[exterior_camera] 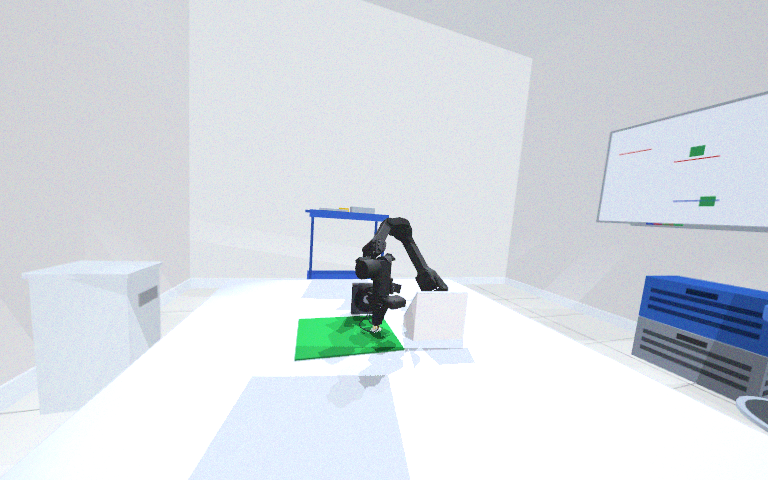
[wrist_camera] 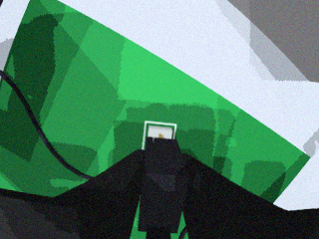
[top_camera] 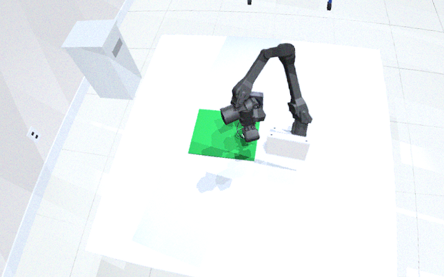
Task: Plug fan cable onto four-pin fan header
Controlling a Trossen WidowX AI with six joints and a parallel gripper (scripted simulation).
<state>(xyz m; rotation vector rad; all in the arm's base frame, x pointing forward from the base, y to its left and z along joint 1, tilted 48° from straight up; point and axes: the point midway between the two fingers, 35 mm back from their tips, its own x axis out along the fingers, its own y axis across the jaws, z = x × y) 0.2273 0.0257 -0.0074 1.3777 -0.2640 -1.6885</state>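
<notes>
The black fan plug is 10 mm ahead of my gripper tip and 10 mm above it. From my gripper tip the other things lie so: black fan: 140 mm to the right, 30 mm ahead, 20 mm above; then white four-pin header: 40 mm below, 10 mm ahead; then green board: 100 mm ahead, 50 mm below, 20 mm to the left.
</notes>
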